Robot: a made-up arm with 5 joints.
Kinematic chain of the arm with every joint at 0, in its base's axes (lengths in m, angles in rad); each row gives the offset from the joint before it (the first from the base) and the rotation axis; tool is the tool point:
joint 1: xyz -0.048 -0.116 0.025 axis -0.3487 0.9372 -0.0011
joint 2: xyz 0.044 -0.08 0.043 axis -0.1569 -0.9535 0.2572
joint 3: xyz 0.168 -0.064 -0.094 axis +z
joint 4: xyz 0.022 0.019 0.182 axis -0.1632 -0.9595 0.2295
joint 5: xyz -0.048 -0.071 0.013 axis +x
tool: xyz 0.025 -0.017 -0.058
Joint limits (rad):
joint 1: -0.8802..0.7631
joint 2: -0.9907..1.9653
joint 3: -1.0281..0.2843
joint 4: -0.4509..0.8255
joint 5: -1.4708..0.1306
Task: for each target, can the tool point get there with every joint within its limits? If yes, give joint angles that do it. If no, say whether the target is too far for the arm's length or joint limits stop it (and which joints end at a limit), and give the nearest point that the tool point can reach.
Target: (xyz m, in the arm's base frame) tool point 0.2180 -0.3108 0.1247
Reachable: yes | joints 0.4143 0.3392 0.1787 0.0500 -0.4329
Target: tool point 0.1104 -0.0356 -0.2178
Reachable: no: joint limits stop it (at a limit: joint 1, joint 3, joint 4, joint 5) | nearest point 0.1074 -0.2789 -0.0063 | short by 0.322 m
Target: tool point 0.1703 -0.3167 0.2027
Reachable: yes | joints 0.3859 0.5336 -0.3140 0.6124 -1.0710
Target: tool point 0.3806 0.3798 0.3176
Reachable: no: too far | nearest point 0.1833 -0.1380 0.2513 | short by 0.558 m
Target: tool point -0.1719 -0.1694 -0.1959
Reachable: no: joint limits stop it (at a limit: joint 1, joint 2, joint 3, joint 4, joint 5) | nearest point -0.1748 -0.3058 -0.0017 | short by 0.237 m
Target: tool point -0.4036 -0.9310 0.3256
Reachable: no: too far | nearest point -0.1862 -0.3869 0.2308 | short by 0.594 m
